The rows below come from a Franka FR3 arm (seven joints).
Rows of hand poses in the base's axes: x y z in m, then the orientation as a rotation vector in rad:
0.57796 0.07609 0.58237 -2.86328 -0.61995 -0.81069
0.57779 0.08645 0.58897 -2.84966 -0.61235 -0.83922
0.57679 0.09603 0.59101 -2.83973 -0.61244 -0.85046
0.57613 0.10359 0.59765 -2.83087 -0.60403 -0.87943
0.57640 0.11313 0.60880 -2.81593 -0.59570 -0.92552
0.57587 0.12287 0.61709 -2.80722 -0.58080 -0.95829
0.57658 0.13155 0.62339 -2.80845 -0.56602 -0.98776
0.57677 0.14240 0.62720 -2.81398 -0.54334 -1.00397
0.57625 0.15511 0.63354 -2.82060 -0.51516 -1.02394
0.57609 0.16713 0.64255 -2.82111 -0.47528 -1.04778
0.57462 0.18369 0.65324 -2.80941 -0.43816 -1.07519
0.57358 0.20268 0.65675 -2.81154 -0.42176 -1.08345
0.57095 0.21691 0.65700 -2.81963 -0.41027 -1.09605
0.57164 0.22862 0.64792 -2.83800 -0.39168 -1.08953
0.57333 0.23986 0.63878 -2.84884 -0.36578 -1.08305
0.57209 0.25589 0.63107 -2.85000 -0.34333 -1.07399
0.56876 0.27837 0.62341 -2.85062 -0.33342 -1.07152
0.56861 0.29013 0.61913 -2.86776 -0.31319 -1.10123
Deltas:
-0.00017 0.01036 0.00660 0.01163 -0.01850 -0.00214
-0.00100 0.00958 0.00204 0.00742 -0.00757 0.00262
-0.00066 0.00756 0.00664 0.00730 -0.01890 -0.00465
0.00027 0.00954 0.01115 0.00990 -0.03062 -0.00443
-0.00053 0.00974 0.00829 0.00831 -0.02115 -0.00907
0.00071 0.00868 0.00630 -0.00022 -0.01861 -0.01272
0.00019 0.01085 0.00381 0.00102 -0.00899 -0.01705
-0.00052 0.01271 0.00634 0.00116 -0.01109 -0.02109
-0.00016 0.01202 0.00901 0.00953 -0.01343 -0.02570
-0.00147 0.01656 0.01069 0.01768 -0.01711 -0.01994
-0.00104 0.01899 0.00351 0.00221 -0.00432 -0.01130
-0.00263 0.01423 0.00025 -0.00575 -0.00675 -0.01167
0.00069 0.01171 -0.00908 -0.00772 0.00716 -0.01687
0.00169 0.01124 -0.00914 0.00107 0.00649 -0.01792
-0.00124 0.01603 -0.00771 0.00869 0.00682 -0.01183
-0.00333 0.02248 -0.00766 0.00332 0.00204 -0.00552
-0.00015 0.01176 -0.00428 -0.01580 -0.01607 -0.02242

